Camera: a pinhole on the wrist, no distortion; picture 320 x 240 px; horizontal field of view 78.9 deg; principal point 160.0 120.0 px. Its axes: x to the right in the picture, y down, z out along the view. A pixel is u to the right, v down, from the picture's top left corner.
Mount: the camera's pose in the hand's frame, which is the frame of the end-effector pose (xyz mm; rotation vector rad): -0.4 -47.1 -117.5 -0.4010 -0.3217 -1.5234
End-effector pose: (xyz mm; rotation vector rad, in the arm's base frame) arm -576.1 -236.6 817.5 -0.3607 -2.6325 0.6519
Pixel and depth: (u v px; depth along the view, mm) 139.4 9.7 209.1
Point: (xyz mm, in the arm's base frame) -497.9 -243.2 696.9
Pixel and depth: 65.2 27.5 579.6
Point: -406.4 -38.6 273.1
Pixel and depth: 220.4 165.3 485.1
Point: -859.5 -306.4 539.1
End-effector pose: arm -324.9 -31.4 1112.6 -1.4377 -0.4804 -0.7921
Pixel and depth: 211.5 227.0 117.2
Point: -294.8 -45.9 1178.3
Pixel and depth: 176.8 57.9 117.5
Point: -350.3 -30.9 1091.4
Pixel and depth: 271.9 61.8 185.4
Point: -382.0 76.7 1132.0
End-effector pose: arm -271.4 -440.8 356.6 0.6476 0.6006 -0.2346
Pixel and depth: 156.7 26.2 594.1
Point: -203.6 -525.4 892.0
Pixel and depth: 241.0 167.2 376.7
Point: -60.5 -636.4 461.6
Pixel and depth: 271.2 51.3 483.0
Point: -215.5 -779.5 684.6
